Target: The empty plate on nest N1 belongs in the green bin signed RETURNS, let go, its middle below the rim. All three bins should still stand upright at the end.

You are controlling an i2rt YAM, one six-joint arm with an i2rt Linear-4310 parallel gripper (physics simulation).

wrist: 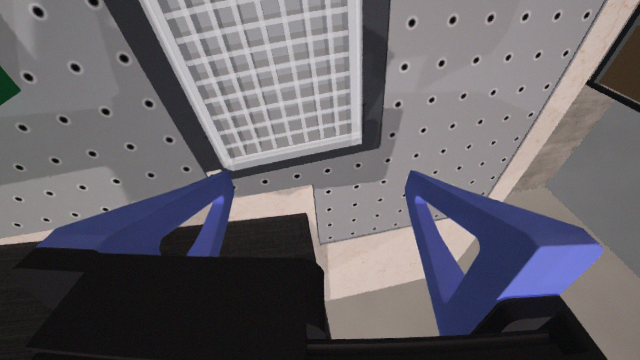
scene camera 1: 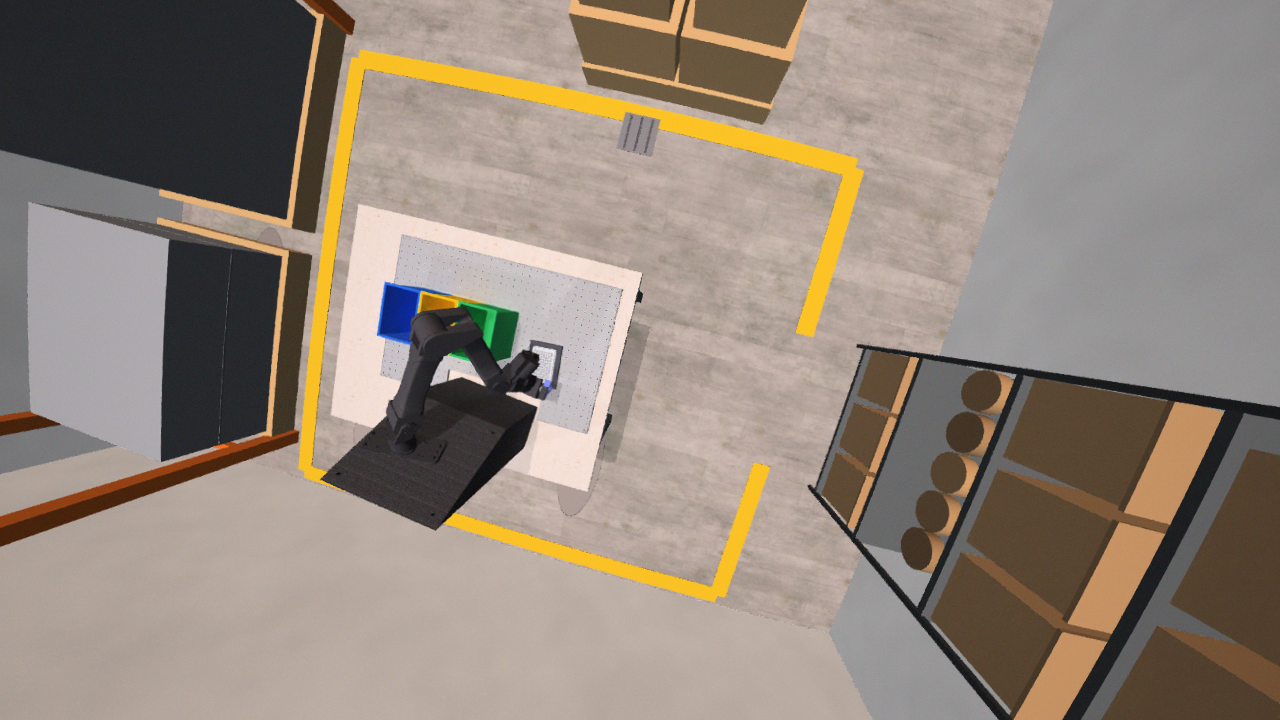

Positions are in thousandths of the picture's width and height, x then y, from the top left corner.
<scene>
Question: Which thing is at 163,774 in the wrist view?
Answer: The gripper.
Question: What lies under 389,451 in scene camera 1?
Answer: A green bin.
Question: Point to a gridded plate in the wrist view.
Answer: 415,246
</scene>
